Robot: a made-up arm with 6 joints.
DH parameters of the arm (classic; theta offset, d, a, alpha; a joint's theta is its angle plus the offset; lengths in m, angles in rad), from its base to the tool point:
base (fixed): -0.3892 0 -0.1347 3.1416
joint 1: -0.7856 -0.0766 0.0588 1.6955
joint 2: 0 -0.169 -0.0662 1.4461
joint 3: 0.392 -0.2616 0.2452 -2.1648
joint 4: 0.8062 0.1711 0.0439 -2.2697
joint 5: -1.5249 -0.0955 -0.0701 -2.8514
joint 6: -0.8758 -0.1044 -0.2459 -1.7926
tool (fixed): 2.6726 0.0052 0 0
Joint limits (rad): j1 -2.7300..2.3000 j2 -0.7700..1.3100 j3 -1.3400..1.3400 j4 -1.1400..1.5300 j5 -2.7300..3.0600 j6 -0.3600..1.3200
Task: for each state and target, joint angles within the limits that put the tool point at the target. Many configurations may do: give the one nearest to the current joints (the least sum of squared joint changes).
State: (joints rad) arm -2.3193 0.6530 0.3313 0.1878 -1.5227 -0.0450
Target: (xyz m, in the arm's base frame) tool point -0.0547 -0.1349 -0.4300
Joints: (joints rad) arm -2.4726 1.0219 0.3597 0.3149 -1.5406 -0.0405
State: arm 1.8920 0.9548 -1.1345 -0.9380 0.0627 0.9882
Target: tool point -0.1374 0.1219 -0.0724
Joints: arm 2.1901 0.8665 -0.7680 -0.5371 0.6093 0.3567
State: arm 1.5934 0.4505 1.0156 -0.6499 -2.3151 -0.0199
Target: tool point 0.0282 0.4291 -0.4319
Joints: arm 1.2263 0.5259 0.7833 -0.2163 -2.4023 0.0550
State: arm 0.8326 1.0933 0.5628 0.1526 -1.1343 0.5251
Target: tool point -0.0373 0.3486 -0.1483
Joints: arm 0.9954 1.0621 0.7474 -0.0579 -0.9324 0.3530
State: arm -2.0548 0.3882 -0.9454 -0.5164 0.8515 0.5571
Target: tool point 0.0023 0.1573 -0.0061
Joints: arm -2.4633 1.2122 -0.8668 -0.8914 0.6186 0.8248
